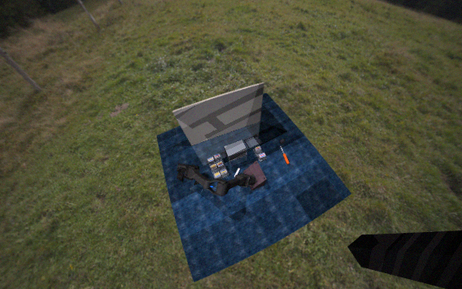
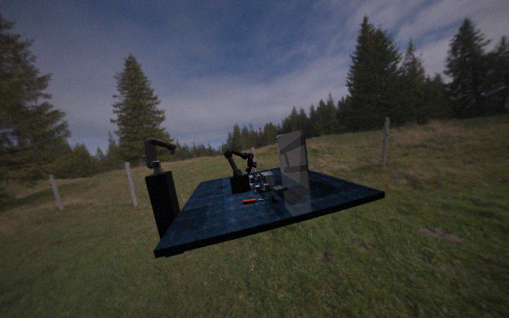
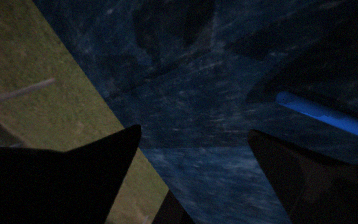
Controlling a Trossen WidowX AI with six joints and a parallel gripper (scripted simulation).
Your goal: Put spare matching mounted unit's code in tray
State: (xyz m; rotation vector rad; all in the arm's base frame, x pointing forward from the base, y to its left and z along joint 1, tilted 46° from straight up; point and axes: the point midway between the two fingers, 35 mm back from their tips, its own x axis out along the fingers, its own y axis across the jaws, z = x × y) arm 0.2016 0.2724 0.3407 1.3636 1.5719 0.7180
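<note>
Right now my gripper tip is 40 mm past the grey spare block, 290 mm to the left of it and 10 mm above it. Round my gripper tip: mounted unit 90 mm ahead, 440 mm to the right; flat grey tray 120 mm ahead, 650 mm to the right, 50 mm below; blue pen 50 mm behind, 110 mm to the right, 50 mm below.
</note>
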